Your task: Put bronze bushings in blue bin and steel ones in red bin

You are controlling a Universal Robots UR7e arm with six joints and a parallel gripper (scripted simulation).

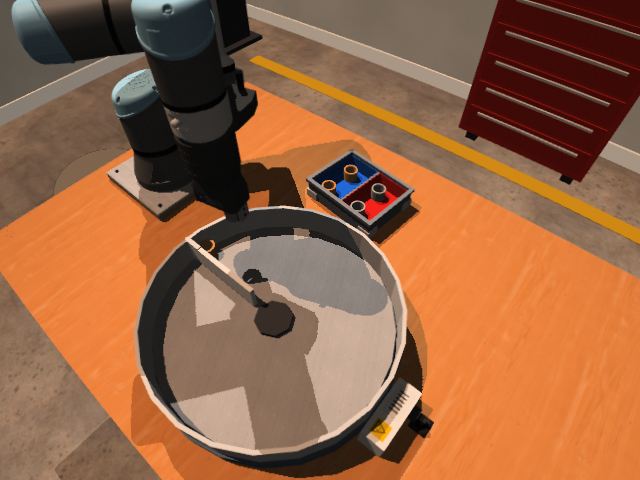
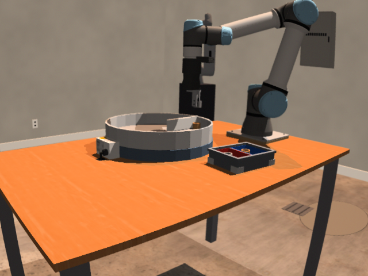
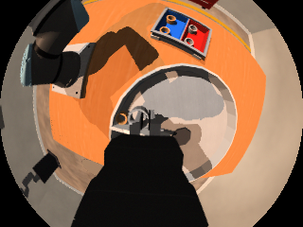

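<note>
The bin is 29 cm to the left of my hand, 15 cm below it and 5 cm ahead of it. From my hand the other things lie so: turntable 13 cm ahead, 12 cm below, 7 cm to the right.
</note>
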